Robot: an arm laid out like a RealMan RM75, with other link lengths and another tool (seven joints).
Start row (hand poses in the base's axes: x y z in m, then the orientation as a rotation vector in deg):
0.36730 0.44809 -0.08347 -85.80 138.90 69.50
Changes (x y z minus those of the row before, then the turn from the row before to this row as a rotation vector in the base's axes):
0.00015 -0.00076 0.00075 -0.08 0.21 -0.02
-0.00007 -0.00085 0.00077 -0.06 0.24 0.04
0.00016 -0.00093 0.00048 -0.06 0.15 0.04
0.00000 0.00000 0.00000 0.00 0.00 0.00
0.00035 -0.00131 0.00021 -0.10 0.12 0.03
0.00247 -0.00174 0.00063 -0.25 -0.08 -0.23
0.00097 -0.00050 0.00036 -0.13 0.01 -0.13
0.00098 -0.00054 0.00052 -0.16 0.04 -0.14
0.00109 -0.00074 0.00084 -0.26 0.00 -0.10
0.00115 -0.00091 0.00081 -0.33 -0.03 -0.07
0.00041 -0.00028 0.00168 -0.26 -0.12 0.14
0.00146 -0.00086 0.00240 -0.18 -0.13 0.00
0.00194 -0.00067 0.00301 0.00 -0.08 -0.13
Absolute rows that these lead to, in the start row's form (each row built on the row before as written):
0.36745 0.44733 -0.08272 -85.74 139.12 69.63
0.36738 0.44648 -0.08195 -85.75 139.31 69.83
0.36754 0.44555 -0.08147 -85.78 139.44 69.93
0.36754 0.44555 -0.08147 -85.78 139.44 69.93
0.36789 0.44424 -0.08126 -85.82 139.60 69.96
0.37036 0.44250 -0.08063 -85.58 139.90 69.58
0.37133 0.44200 -0.08027 -85.43 140.09 69.43
0.37231 0.44146 -0.07975 -85.26 140.33 69.28
0.37340 0.44072 -0.07891 -85.18 140.63 68.99
0.37455 0.43981 -0.07810 -85.17 140.96 68.60
0.37496 0.43953 -0.07642 -85.46 141.07 68.22
0.37642 0.43867 -0.07402 -85.53 141.16 67.90
0.37836 0.43800 -0.07101 -85.36 141.17 67.80

